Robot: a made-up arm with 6 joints. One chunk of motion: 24 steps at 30 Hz.
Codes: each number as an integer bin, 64 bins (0 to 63) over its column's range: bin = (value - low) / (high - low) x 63, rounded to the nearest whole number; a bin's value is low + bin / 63 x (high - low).
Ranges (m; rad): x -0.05..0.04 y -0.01..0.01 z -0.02..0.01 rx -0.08..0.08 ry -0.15..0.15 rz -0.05..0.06
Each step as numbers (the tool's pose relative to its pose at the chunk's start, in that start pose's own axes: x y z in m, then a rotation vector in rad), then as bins.
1 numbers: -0.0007 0.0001 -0.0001 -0.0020 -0.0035 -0.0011
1 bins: 35 32 42 31 31 28
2 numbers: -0.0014 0.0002 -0.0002 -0.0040 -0.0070 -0.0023
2 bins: 34 32 42 30 30 27
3 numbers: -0.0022 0.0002 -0.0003 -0.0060 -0.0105 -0.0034
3 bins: 33 32 41 29 29 27
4 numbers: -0.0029 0.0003 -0.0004 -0.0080 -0.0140 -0.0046
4 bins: 33 32 41 28 29 26
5 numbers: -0.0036 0.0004 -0.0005 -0.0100 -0.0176 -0.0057
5 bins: 32 33 41 28 28 25
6 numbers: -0.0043 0.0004 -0.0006 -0.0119 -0.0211 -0.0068
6 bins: 32 33 41 27 27 25
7 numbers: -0.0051 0.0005 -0.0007 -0.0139 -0.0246 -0.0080
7 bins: 31 33 41 26 26 24
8 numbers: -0.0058 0.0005 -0.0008 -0.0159 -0.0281 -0.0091
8 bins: 31 33 40 25 26 23
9 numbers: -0.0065 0.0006 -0.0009 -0.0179 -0.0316 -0.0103
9 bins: 30 33 40 24 25 23
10 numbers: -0.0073 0.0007 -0.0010 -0.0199 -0.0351 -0.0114
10 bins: 30 34 40 24 24 22
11 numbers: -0.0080 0.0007 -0.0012 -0.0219 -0.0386 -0.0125
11 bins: 29 34 39 23 23 21
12 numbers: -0.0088 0.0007 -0.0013 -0.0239 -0.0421 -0.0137
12 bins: 29 34 39 22 23 21
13 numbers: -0.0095 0.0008 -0.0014 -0.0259 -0.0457 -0.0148
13 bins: 28 34 39 21 22 20
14 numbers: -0.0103 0.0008 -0.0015 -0.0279 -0.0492 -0.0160
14 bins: 28 34 39 21 21 19
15 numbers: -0.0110 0.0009 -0.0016 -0.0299 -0.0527 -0.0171
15 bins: 27 34 39 20 20 19
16 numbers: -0.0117 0.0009 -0.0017 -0.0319 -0.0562 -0.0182
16 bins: 27 34 38 19 20 18
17 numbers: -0.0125 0.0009 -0.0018 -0.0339 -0.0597 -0.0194
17 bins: 26 34 38 18 19 18
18 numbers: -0.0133 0.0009 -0.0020 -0.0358 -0.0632 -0.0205
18 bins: 26 34 38 17 18 17
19 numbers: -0.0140 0.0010 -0.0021 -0.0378 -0.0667 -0.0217
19 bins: 25 35 38 17 17 16
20 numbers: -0.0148 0.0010 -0.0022 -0.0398 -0.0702 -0.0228
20 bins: 25 35 37 16 17 16
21 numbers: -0.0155 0.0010 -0.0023 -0.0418 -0.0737 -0.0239
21 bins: 24 35 37 15 16 15
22 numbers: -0.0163 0.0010 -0.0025 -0.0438 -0.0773 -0.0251
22 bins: 24 35 37 14 15 14
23 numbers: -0.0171 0.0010 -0.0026 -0.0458 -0.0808 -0.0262
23 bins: 23 35 37 13 15 14
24 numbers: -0.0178 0.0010 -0.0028 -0.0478 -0.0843 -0.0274
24 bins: 23 35 36 13 14 13
